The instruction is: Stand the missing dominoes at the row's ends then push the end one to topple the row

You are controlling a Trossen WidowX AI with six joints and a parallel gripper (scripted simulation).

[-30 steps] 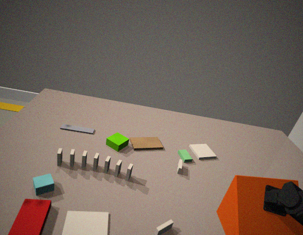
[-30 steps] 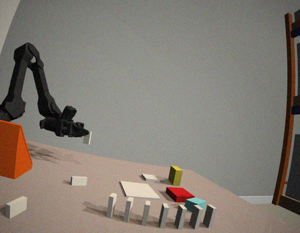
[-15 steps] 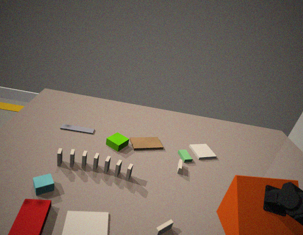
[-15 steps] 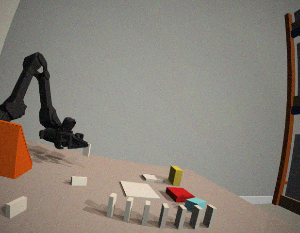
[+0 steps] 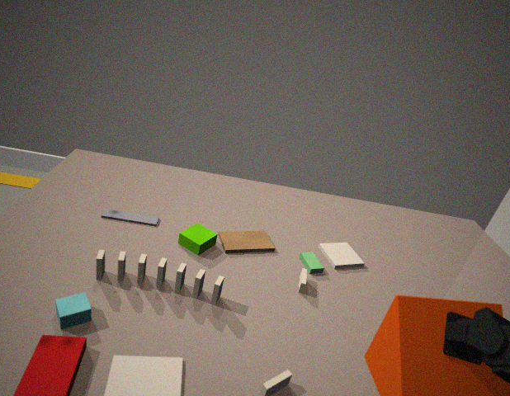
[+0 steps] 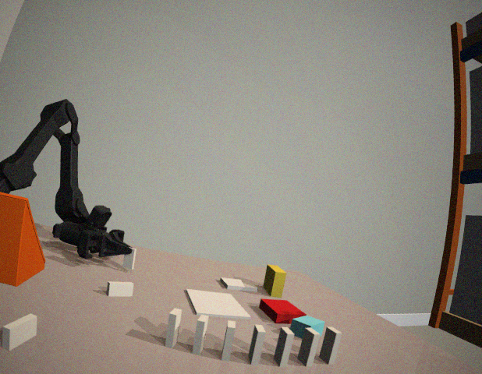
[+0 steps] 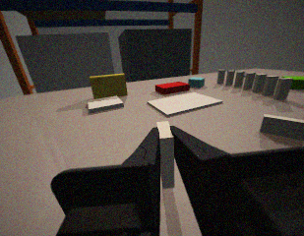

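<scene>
The light green piece lies 500 mm to the right of my gripper tip, 60 mm behind it and 50 mm below it. Round my gripper tip: white sheet (200 mm ahead, 120 mm to the right, 50 mm below); then yellow block (360 mm ahead, 50 mm to the left, 20 mm below); then red block (330 mm ahead, 140 mm to the right, 40 mm below).
</scene>
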